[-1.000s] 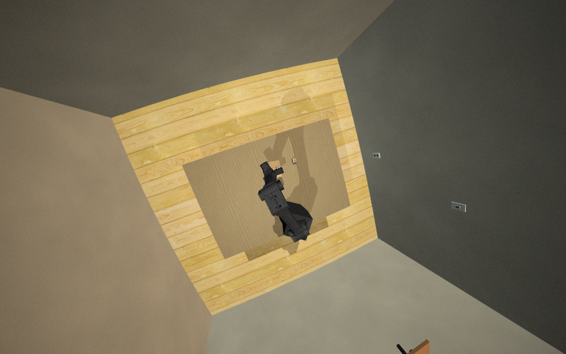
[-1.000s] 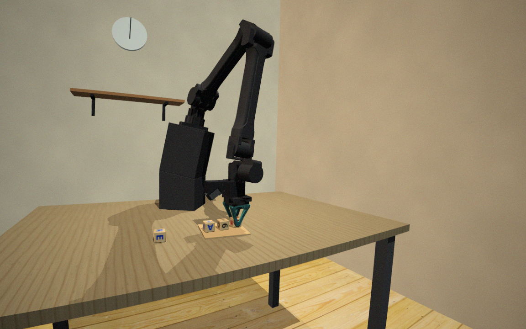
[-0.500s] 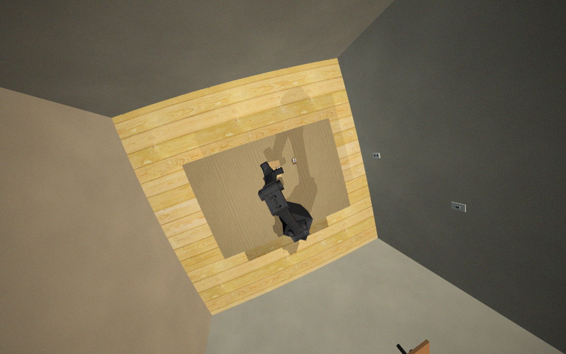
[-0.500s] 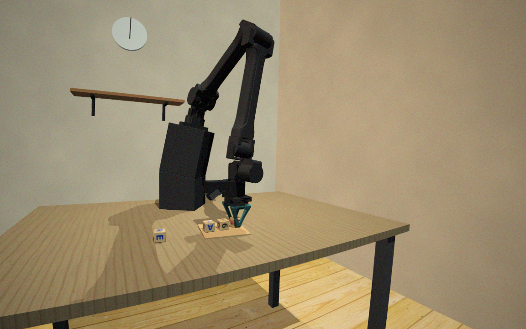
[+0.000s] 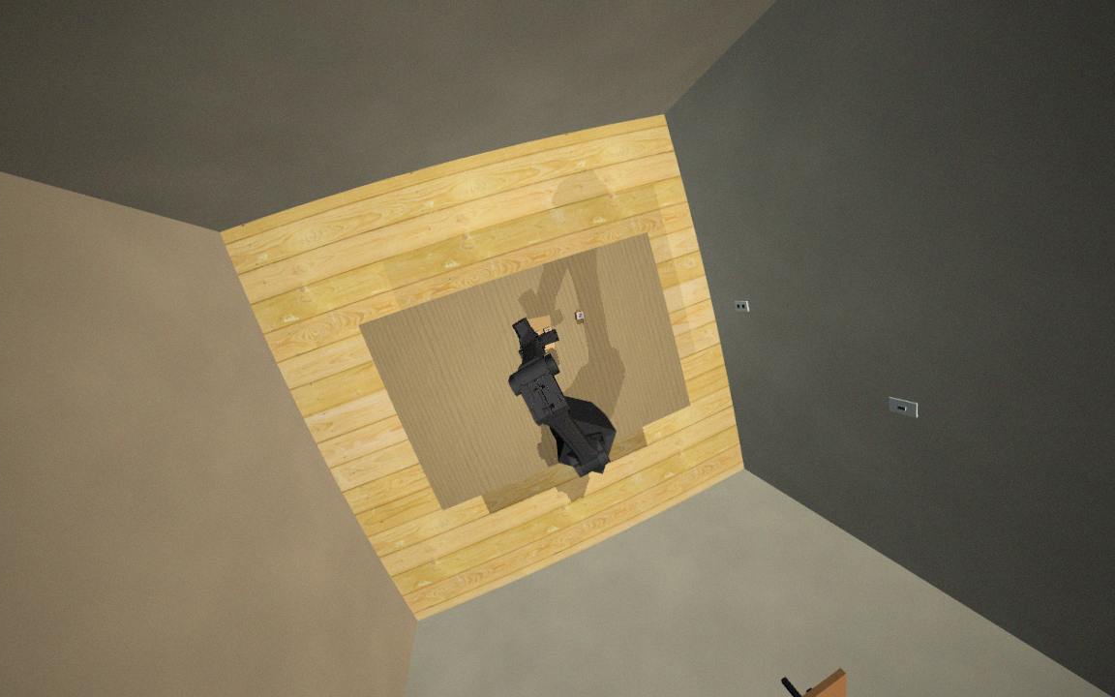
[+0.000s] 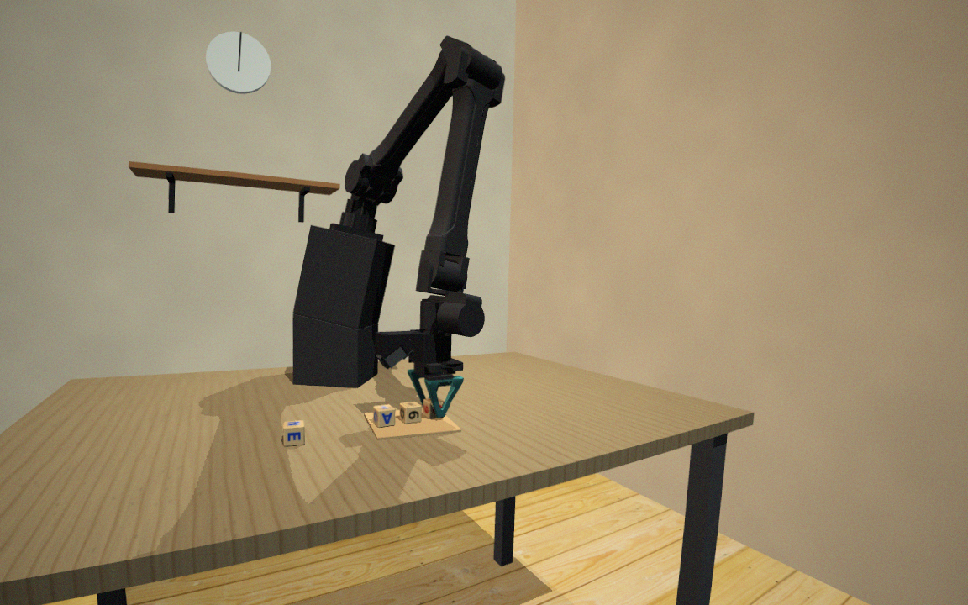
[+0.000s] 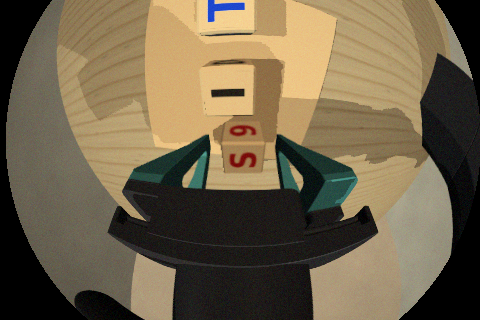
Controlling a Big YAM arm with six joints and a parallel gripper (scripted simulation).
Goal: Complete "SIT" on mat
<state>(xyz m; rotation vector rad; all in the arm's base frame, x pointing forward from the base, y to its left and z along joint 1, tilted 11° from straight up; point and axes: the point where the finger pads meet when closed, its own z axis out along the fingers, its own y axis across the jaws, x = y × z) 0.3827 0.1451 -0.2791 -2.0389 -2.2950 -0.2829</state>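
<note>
Now: the letter block right at my hand. From my hand the other things lie so: tan mat (1 cm ahead, 5 cm to the right, 2 cm below).
</note>
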